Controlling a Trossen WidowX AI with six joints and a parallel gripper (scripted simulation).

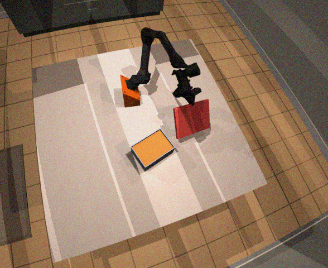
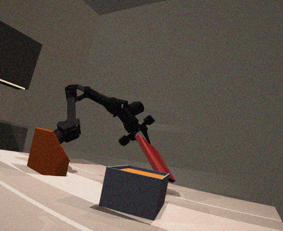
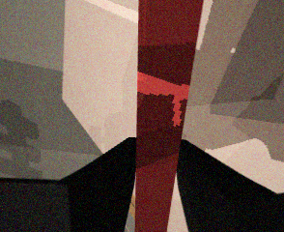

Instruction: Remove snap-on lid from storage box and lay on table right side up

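Right now the red lid is 60 mm ahead of my gripper tip and 60 mm below it. From my gripper tip the other things lie so: storage box (150 mm ahead, 280 mm to the right, 140 mm below).
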